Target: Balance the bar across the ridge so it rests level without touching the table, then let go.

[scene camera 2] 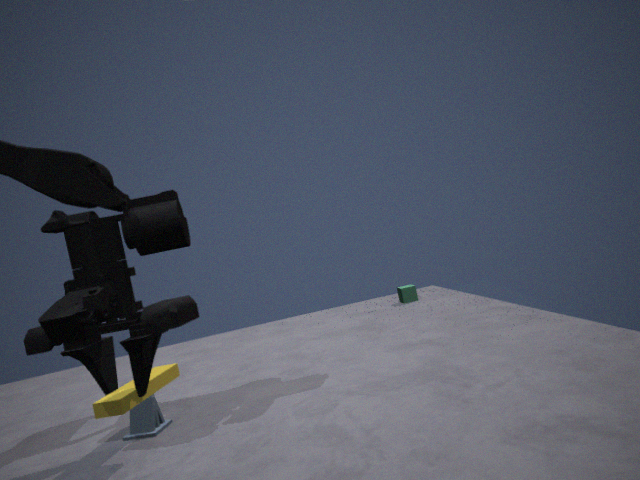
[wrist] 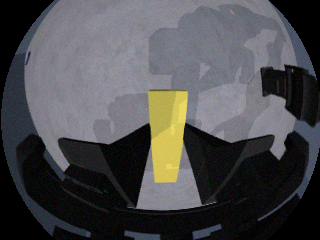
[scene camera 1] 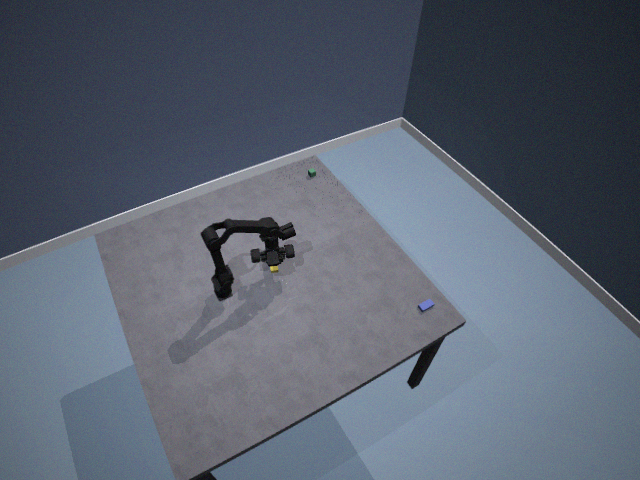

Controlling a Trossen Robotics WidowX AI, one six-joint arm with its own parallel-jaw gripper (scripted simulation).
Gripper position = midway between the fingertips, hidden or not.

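Note:
The gripper (scene camera 2: 128, 398) is also visible in the wrist view (wrist: 166, 127). A bar (scene camera 2: 122, 400) is visible in the wrist view as well (wrist: 167, 109).

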